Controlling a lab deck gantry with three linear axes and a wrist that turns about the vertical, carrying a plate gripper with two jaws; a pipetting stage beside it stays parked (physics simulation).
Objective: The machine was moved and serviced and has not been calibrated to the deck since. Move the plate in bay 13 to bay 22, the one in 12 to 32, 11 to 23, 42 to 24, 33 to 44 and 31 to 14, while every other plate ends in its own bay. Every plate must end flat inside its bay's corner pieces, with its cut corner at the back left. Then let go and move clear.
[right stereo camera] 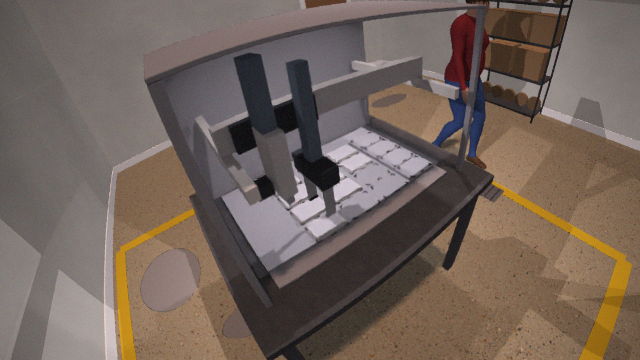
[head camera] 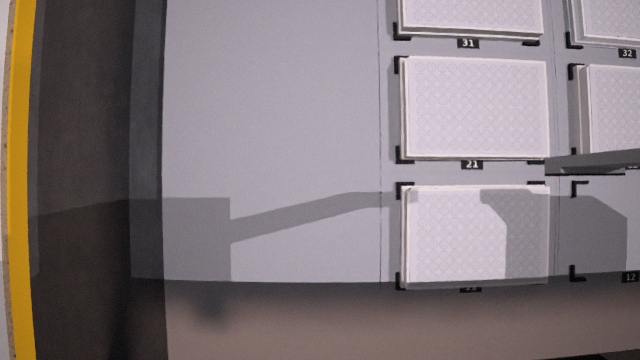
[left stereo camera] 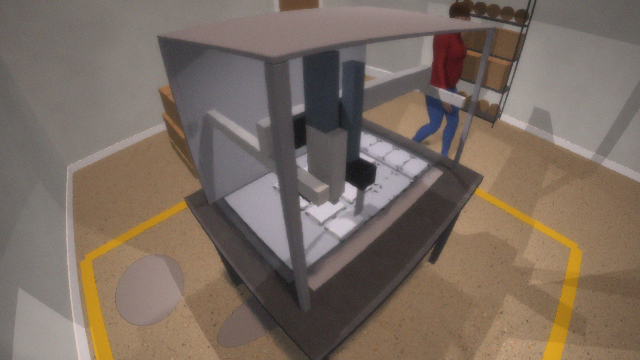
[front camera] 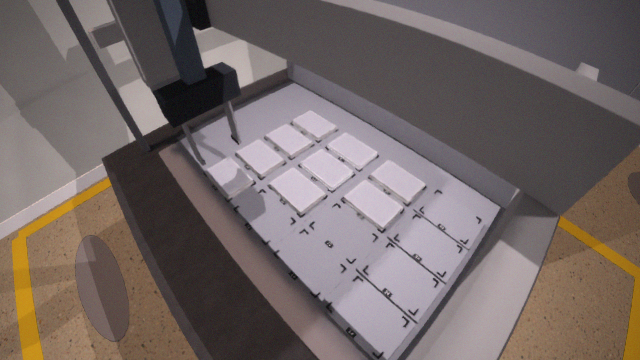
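Note:
My gripper is open and empty, its jaws hanging above the deck's front left area. One jaw shows in the head view between bays 12 and 22. Plates sit in bay 11, bay 21, bay 31, bay 41, bay 22, bay 32, bay 42, bay 33 and bay 43. Bays 12, 13, 23 and the fourth column hold no plate. Cut corners are too small to tell.
The pipetting stage stands beside the gripper, over the left rear plates. A post rises at the enclosure's front left. A person in red is beyond the table's right end. Gripper shadows fall across bays 11 and 12.

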